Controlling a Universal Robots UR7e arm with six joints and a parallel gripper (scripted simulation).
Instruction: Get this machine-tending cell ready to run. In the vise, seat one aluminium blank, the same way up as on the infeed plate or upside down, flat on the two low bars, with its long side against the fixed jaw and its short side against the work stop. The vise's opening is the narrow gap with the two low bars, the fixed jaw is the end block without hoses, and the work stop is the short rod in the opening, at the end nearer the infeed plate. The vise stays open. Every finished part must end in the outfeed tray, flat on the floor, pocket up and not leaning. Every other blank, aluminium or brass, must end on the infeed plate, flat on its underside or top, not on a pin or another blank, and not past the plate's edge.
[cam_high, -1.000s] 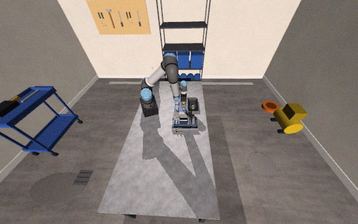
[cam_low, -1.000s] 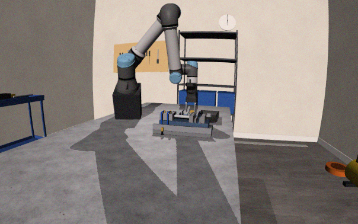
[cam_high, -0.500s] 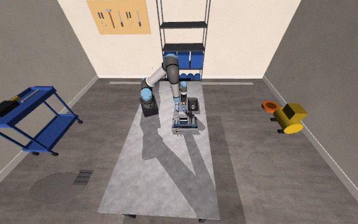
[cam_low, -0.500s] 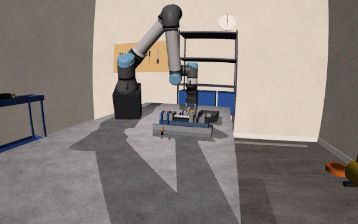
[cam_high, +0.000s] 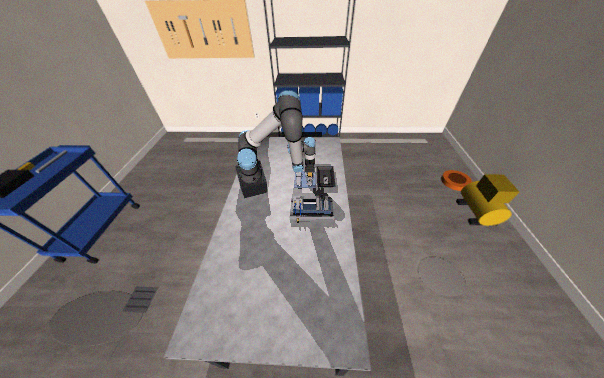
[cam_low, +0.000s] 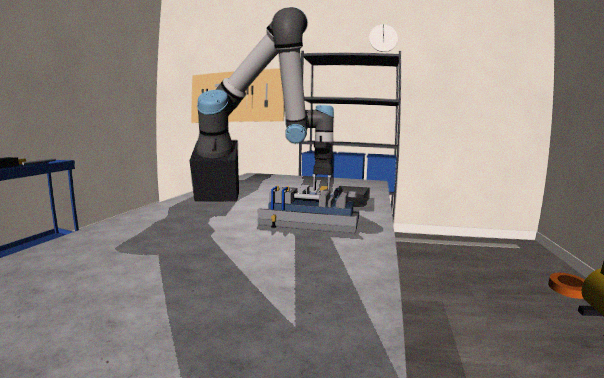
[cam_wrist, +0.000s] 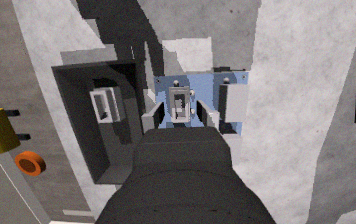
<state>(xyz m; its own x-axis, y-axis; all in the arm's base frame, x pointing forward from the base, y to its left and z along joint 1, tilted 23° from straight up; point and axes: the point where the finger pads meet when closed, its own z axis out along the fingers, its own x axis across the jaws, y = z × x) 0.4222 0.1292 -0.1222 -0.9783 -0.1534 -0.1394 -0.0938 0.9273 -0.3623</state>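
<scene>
Now: the brass blank 1 cm behind my hand, 9 cm to the left of it and 4 cm below it. Also, from my hand: vise (4 cm ahead, 27 cm to the right, 2 cm below).
</scene>
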